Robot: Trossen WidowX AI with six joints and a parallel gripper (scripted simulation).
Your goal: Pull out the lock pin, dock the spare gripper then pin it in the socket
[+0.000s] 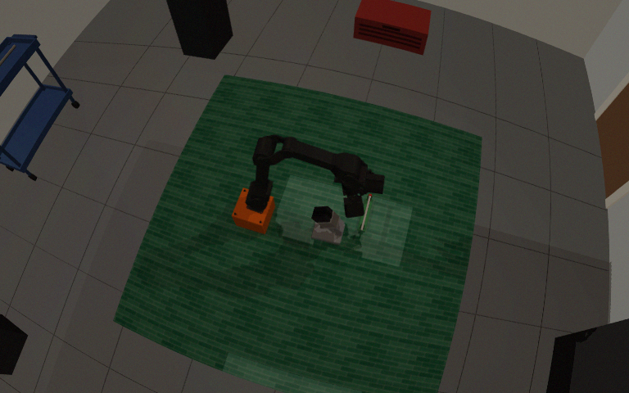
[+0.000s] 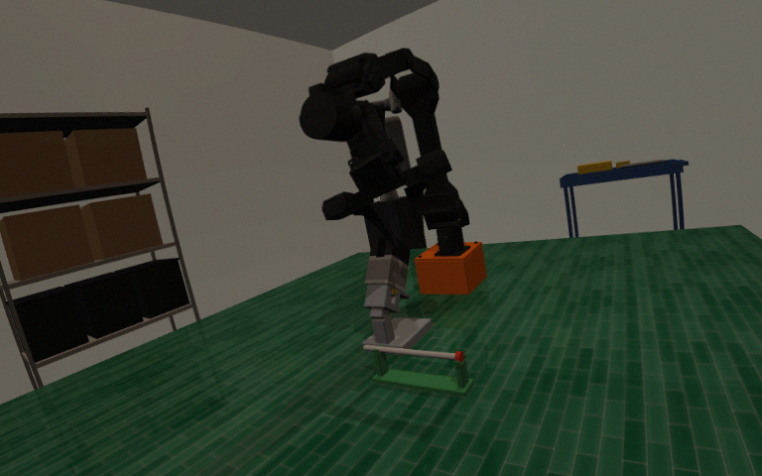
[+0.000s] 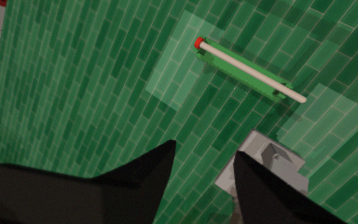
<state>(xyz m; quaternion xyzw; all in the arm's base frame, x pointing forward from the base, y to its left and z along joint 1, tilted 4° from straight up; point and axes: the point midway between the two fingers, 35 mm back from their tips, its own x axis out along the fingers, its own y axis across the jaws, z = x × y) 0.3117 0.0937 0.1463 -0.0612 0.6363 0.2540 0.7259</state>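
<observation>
The green cradle is 60 mm ahead of my gripper tip, 20 mm to the left of it and 160 mm below it. From my gripper tip the other things lie so: grey mount 40 mm behind, 90 mm to the right, 130 mm below; spare gripper 50 mm behind, 90 mm to the right, 60 mm below.
</observation>
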